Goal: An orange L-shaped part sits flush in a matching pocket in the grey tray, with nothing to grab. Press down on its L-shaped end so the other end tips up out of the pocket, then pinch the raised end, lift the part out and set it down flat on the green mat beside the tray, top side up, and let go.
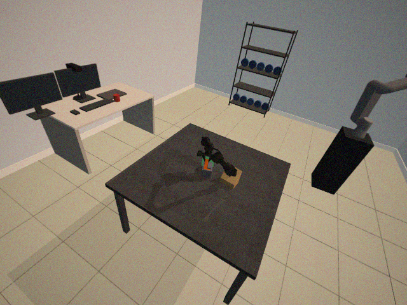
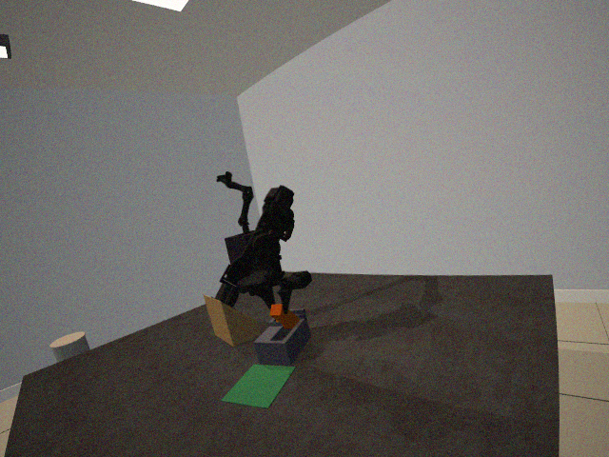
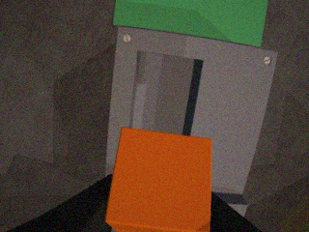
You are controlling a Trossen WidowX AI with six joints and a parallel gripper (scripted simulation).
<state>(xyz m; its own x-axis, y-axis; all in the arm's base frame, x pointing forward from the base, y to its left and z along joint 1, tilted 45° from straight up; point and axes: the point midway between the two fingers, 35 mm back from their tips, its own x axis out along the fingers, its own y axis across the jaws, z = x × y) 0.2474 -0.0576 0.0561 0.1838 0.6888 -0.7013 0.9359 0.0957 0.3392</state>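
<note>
Right now my gripper tip is 30 mm short of the green mat, 140 mm to the left of it and 130 mm above it. The rest, counted from my gripper tip: orange L-shaped part: 20 mm behind, 30 mm to the left, 30 mm below.
</note>
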